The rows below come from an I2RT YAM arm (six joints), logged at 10 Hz.
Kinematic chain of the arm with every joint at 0, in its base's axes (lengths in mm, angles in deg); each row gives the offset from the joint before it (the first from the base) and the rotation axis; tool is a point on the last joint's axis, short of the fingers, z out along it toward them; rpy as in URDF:
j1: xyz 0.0 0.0 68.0 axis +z
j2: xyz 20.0 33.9 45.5 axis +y
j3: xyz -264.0 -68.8 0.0 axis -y
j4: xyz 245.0 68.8 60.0 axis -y
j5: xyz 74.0 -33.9 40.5 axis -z
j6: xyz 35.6 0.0 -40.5 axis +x
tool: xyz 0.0 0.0 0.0 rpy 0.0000 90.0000 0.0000
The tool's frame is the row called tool.
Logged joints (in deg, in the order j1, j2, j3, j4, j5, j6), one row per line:
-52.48 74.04 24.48 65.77 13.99 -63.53
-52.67 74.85 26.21 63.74 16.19 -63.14
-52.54 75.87 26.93 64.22 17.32 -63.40
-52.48 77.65 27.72 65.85 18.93 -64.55
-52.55 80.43 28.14 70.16 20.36 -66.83
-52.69 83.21 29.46 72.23 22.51 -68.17
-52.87 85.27 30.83 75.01 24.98 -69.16
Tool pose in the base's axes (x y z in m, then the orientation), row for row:
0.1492 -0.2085 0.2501 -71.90 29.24 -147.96
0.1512 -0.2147 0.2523 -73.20 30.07 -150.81
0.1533 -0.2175 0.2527 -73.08 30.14 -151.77
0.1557 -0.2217 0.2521 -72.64 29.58 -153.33
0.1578 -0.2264 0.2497 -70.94 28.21 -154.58
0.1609 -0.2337 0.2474 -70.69 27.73 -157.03
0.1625 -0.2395 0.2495 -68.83 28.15 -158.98
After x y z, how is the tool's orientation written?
As angles about the fixed x, y, z axes (roll, pitch, yaw), in degrees.
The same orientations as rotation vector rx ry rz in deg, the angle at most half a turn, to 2 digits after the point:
5.86 89.04 -105.24
8.40 90.71 -105.82
9.31 90.77 -106.61
10.21 90.76 -108.54
10.55 89.61 -111.80
12.16 89.92 -114.20
14.93 88.38 -116.95

